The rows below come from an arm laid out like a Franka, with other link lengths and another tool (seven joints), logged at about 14 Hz.
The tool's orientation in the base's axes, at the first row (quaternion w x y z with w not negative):
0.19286, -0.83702, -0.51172, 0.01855
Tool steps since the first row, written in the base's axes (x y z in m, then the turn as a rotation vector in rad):
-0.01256, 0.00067, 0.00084, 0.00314, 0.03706, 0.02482
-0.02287, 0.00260, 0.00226, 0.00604, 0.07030, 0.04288
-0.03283, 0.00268, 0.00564, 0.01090, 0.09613, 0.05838
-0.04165, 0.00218, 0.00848, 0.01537, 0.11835, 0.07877
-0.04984, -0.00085, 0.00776, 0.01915, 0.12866, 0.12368
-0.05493, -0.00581, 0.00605, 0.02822, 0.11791, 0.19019
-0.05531, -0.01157, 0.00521, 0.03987, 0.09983, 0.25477
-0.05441, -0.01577, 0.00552, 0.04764, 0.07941, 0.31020
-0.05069, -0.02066, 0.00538, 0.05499, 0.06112, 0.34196
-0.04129, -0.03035, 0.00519, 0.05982, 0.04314, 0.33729
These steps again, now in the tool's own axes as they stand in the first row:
-0.00526, -0.01123, 0.00230, 0.03763, -0.02071, -0.01241
-0.00826, -0.02125, 0.00392, 0.07073, -0.03778, -0.01968
-0.01236, -0.03089, 0.00310, 0.09793, -0.04933, -0.02728
-0.01652, -0.03916, 0.00233, 0.12264, -0.06143, -0.04040
-0.02315, -0.04465, 0.00395, 0.14082, -0.07772, -0.07967
-0.03014, -0.04640, 0.00519, 0.14691, -0.08843, -0.14653
-0.03543, -0.04412, 0.00430, 0.14757, -0.09334, -0.21441
-0.03858, -0.04177, 0.00253, 0.14285, -0.09748, -0.27366
-0.04106, -0.03660, 0.00033, 0.13583, -0.09475, -0.31028
-0.04499, -0.02465, -0.00459, 0.12181, -0.08182, -0.31252

